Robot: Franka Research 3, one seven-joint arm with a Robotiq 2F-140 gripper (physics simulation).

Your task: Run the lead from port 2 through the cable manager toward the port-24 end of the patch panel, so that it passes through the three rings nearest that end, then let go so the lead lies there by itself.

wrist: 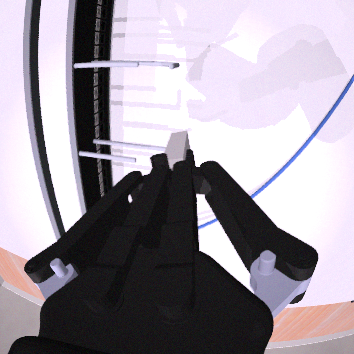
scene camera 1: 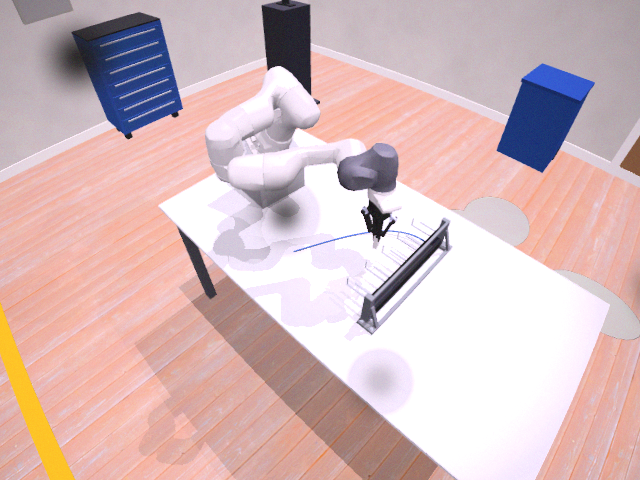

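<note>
The blue lead lies on the white table, running from its free end at the left in a shallow arc to the far end of the patch panel. My gripper is shut, with nothing between the fingertips. It points down just above the lead's middle, in front of the panel's far half. In the wrist view the lead passes under my right finger link, not between the pads. The cable manager's thin rings stick out from the panel's front; the lead runs outside them.
The arm's base stands at the table's back left corner. On the floor stand a blue drawer cabinet, a black tower and a blue box. A yellow line runs along the floor at the left.
</note>
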